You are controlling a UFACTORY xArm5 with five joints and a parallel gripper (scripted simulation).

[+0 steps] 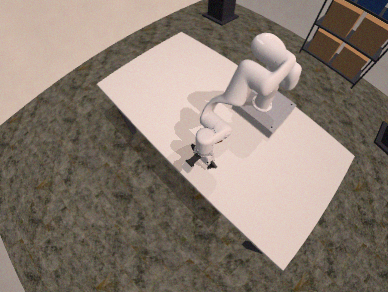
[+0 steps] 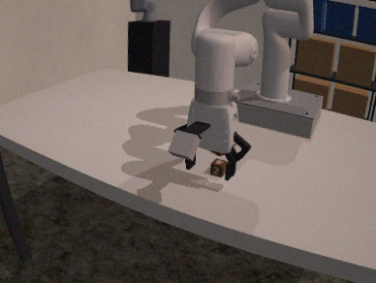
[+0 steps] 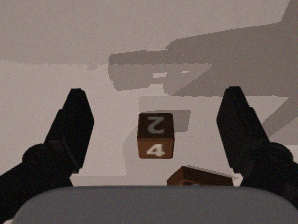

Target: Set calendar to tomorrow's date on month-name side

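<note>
Now: the brown wooden cube 5 cm behind my hand and 2 cm below it. From my hand the other things lie so: tray (17 cm behind, 6 cm to the right, 3 cm below).
</note>
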